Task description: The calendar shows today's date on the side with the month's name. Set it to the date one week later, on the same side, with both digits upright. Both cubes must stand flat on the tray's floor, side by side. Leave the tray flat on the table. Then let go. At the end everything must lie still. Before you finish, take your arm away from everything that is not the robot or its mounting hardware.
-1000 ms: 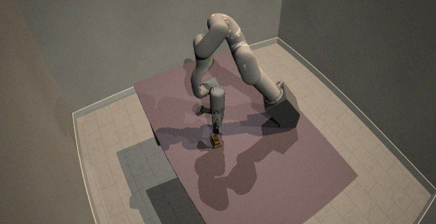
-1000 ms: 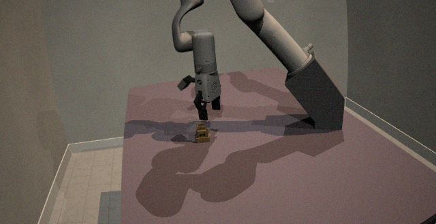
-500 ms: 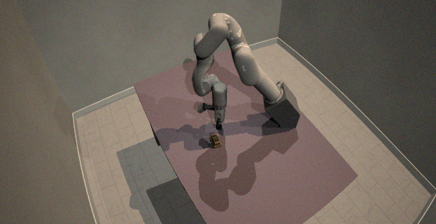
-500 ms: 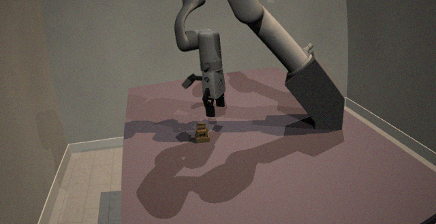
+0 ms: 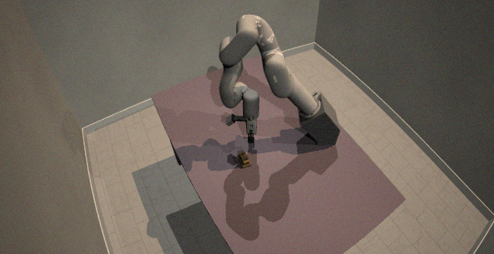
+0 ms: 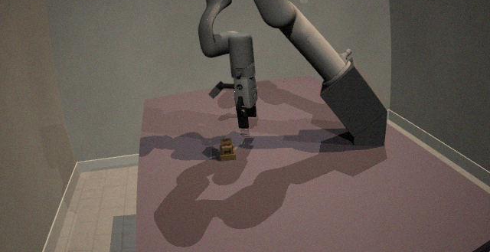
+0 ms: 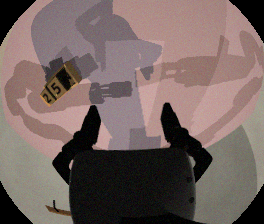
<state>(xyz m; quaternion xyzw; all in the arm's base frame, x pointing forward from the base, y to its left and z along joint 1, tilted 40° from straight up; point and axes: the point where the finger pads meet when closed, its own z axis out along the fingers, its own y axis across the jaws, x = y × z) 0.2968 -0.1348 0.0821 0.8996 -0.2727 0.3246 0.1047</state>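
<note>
Right now my hand is 10 cm short of the yellow digit cube, 6 cm to the right of it and 4 cm above it. The rest, counted from my hand: tray: 11 cm ahead, 7 cm to the left, 6 cm below.
</note>
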